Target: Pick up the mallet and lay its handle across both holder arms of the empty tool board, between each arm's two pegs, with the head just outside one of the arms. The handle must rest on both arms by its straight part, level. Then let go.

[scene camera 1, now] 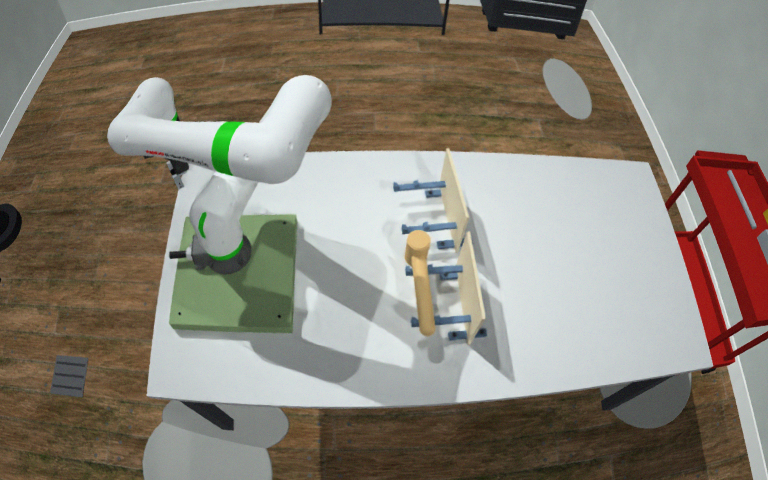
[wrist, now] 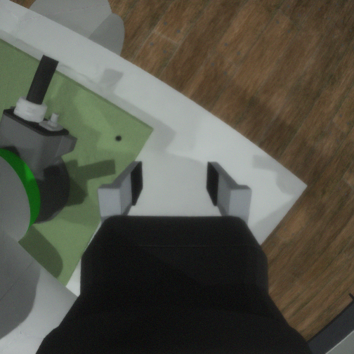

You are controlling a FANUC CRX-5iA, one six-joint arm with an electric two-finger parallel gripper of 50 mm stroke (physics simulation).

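Places are measured from the arm's base along level axes (x ahead, y left, z up), in millimetres.
Where they show: gripper, fingertip midpoint: (scene camera 1: 178, 181); arm's base, link origin: (scene camera 1: 228, 252).
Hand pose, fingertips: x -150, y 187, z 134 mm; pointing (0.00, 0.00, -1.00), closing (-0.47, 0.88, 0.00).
Things, the pixels of their centre, and the offset from my fingertips. Level surfaces: height alone.
- tan mallet, body centre: (scene camera 1: 422, 285) dx +700, dy -372, dz -68 mm
- nearer tool board, body centre: (scene camera 1: 449, 291) dx +773, dy -394, dz -76 mm
- farther tool board, body centre: (scene camera 1: 434, 202) dx +780, dy -99, dz -78 mm
- white table, surface height: dz -174 mm
The tan mallet (scene camera 1: 422, 285) lies with its handle across the two blue arms (scene camera 1: 453, 269) (scene camera 1: 455, 319) of the nearer tool board (scene camera 1: 472, 288) in the scene view. Its round head (scene camera 1: 418, 242) is just past that board's farther arm. The peg contact is too small to tell. The farther tool board (scene camera 1: 453, 195) carries no tool on its two blue arms (scene camera 1: 427, 185) (scene camera 1: 441, 226). My gripper (scene camera 1: 175, 174) (wrist: 174, 174) is open and empty, far left of the mallet, near the table's left edge, partly hidden by the arm in the scene view. The mallet does not show in the wrist view.
The robot's base stands on a green plate (scene camera 1: 266, 305) (wrist: 100, 120) at the left of the white table (scene camera 1: 566, 254) (wrist: 200, 135). The boards cast shadows to their right. A red cart (scene camera 1: 719, 237) stands beyond the table's right edge. A dark shelf (scene camera 1: 382, 24) and a dark cabinet stand at the back.
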